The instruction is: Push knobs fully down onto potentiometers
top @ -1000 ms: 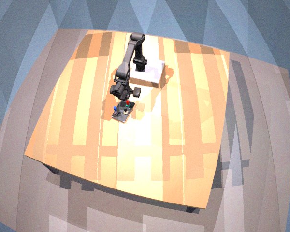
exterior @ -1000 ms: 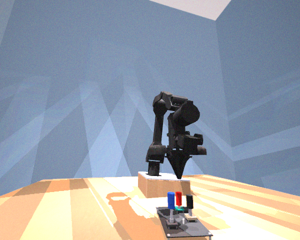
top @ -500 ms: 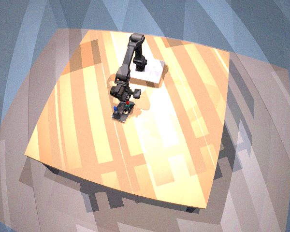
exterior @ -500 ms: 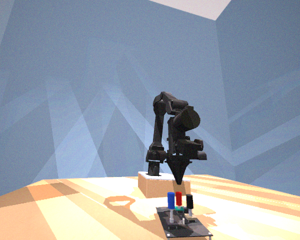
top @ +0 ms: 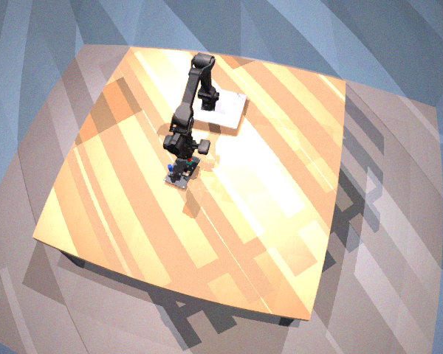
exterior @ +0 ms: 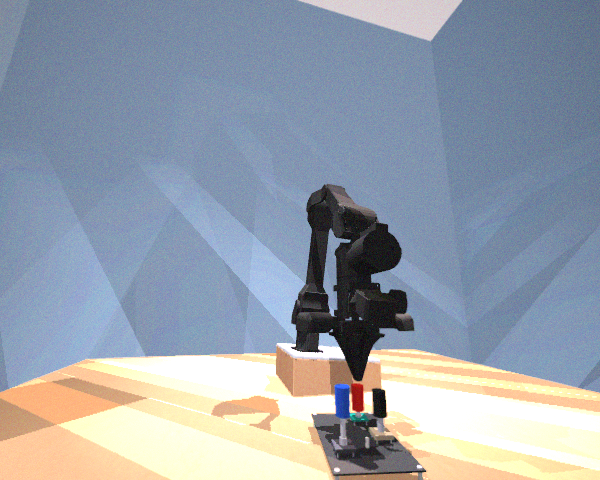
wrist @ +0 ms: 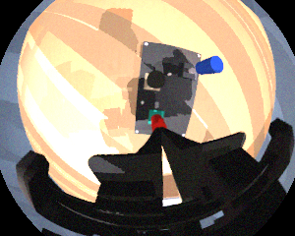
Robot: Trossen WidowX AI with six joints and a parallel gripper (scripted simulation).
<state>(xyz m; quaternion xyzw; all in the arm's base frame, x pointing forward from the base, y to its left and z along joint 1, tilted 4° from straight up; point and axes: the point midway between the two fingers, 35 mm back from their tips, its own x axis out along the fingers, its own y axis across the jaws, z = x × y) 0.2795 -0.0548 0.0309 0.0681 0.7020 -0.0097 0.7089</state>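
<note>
The red knob lies 2 cm below my gripper tip. The rest, counted from my gripper tip: blue knob (6 cm ahead, 7 cm to the right).
</note>
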